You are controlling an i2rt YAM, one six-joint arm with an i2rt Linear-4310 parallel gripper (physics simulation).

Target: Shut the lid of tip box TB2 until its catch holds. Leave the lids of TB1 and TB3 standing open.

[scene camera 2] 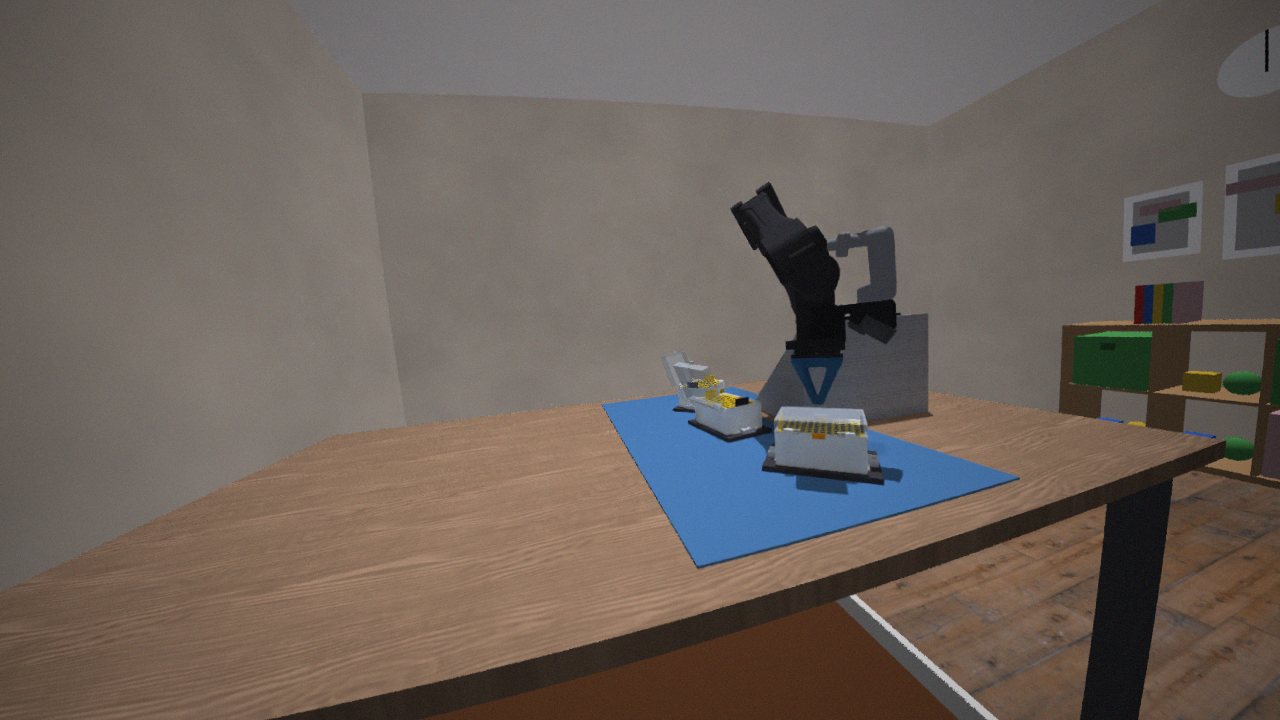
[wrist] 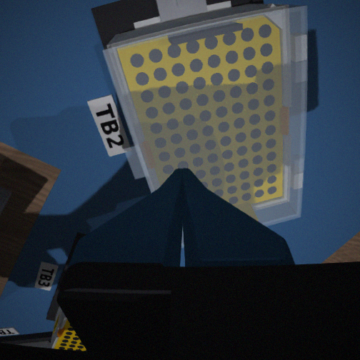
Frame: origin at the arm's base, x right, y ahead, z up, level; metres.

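Seen in the pictures: gripper, fingertip midpoint: (scene camera 2: 818,404).
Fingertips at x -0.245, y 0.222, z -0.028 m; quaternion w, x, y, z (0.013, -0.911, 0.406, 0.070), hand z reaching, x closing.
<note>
Offsets run from my fingertips to a thing's top centre. "spot": to the spot under its first point. Level surfaces: height alone.
Tip box TB2 @(dz -0.009, dx -0.012, dy +0.005 m) (scene camera 2: 819,454) is the white box nearest scene camera 2. Its clear lid @(spot: dz -0.010, dx -0.022, dy +0.009 m) (scene camera 2: 821,414) (wrist: 295,155) lies down over the yellow tip rack; whether the catch holds cannot be told. My gripper (scene camera 2: 817,401) (wrist: 182,179) is shut and empty, its blue tips together, over the end of the lid in the wrist view; contact cannot be told. The label of TB2 (wrist: 109,125) lies left of the box. TB3 @(dz -0.021, dx +0.207, dy +0.065 m) (scene camera 2: 729,419) is the middle box, with yellow tips exposed. TB1 (scene camera 2: 687,400) is farthest back. Raised clear lid parts @(spot: dz +0.048, dx +0.233, dy +0.174 m) (scene camera 2: 675,368) stand there, overlapping.
The boxes stand on a blue mat @(dz -0.087 m) (scene camera 2: 716,501) (wrist: 55,65) on the wooden table @(dz -0.090 m) (scene camera 2: 402,537). A grey upright panel (scene camera 2: 899,376) stands behind TB2, near the arm (scene camera 2: 805,259). The labels of TB3 (wrist: 46,276) and TB1 (wrist: 7,331) show at lower left in the wrist view.
</note>
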